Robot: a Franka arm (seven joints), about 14 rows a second.
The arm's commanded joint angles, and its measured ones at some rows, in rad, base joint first. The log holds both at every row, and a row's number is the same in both.
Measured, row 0: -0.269 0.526 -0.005 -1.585 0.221 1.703 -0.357
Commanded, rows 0 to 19: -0.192 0.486 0.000 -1.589 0.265 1.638 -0.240; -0.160 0.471 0.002 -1.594 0.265 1.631 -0.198; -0.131 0.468 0.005 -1.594 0.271 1.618 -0.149; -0.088 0.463 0.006 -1.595 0.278 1.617 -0.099; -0.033 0.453 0.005 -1.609 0.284 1.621 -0.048; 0.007 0.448 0.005 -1.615 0.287 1.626 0.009; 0.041 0.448 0.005 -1.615 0.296 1.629 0.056; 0.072 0.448 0.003 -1.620 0.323 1.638 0.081; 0.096 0.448 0.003 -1.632 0.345 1.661 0.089; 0.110 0.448 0.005 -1.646 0.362 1.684 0.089; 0.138 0.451 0.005 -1.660 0.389 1.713 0.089; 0.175 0.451 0.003 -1.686 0.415 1.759 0.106; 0.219 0.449 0.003 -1.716 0.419 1.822 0.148; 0.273 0.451 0.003 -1.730 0.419 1.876 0.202; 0.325 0.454 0.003 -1.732 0.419 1.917 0.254; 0.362 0.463 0.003 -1.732 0.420 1.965 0.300; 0.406 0.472 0.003 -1.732 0.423 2.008 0.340; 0.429 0.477 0.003 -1.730 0.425 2.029 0.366; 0.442 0.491 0.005 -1.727 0.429 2.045 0.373; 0.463 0.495 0.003 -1.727 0.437 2.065 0.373
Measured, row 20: 0.448 0.498 0.015 -1.724 0.392 2.043 0.376
